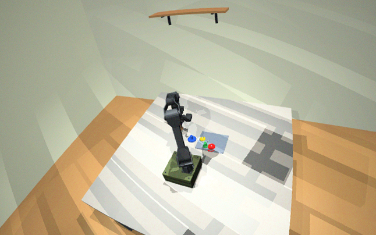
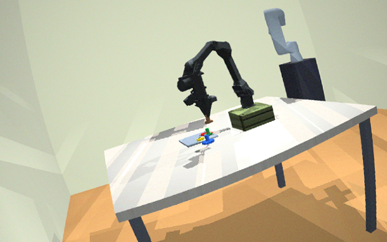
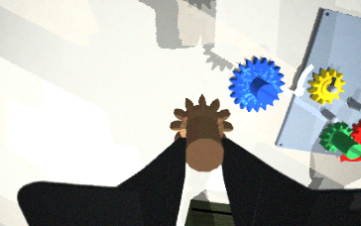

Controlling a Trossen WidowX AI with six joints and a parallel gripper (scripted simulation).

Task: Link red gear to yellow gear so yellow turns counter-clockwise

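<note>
Now: the green gear 19 cm to the right of my gripper tip, 11 cm below it and 4 cm behind it. Also, from my gripper tip: brown gear 1 cm below; yellow gear 15 cm to the right, 12 cm below, 2 cm ahead; blue gear 12 cm below, 7 cm to the right, 1 cm ahead.
</note>
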